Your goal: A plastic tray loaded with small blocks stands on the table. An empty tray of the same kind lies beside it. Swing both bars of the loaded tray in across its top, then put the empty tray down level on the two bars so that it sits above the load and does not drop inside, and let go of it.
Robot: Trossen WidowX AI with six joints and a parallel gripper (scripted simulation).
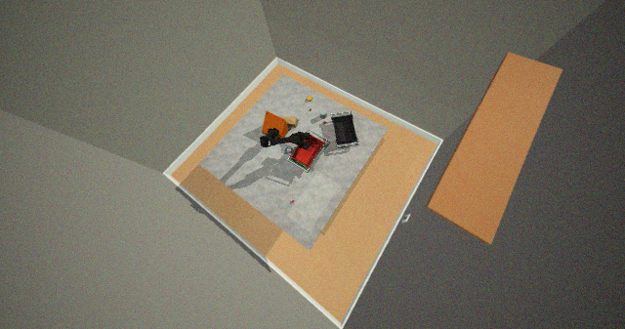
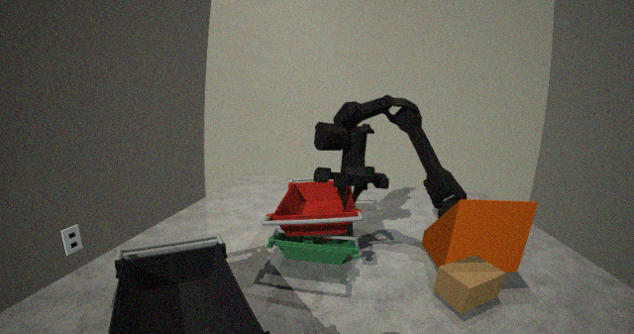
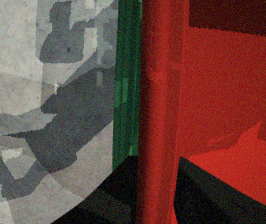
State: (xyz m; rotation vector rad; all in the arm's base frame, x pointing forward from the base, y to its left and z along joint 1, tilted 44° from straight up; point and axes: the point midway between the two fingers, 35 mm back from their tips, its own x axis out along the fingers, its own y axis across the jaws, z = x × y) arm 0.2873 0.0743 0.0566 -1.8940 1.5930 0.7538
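Now: gripper tip 8 cm short of the red tray and 2 cm below it. Round my gripper tip: tan box: 28 cm behind, 17 cm to the left, 7 cm below; then red cube: 42 cm to the right, 23 cm ahead, 10 cm below; then yellow piece: 51 cm to the left, 30 cm behind, 9 cm below.
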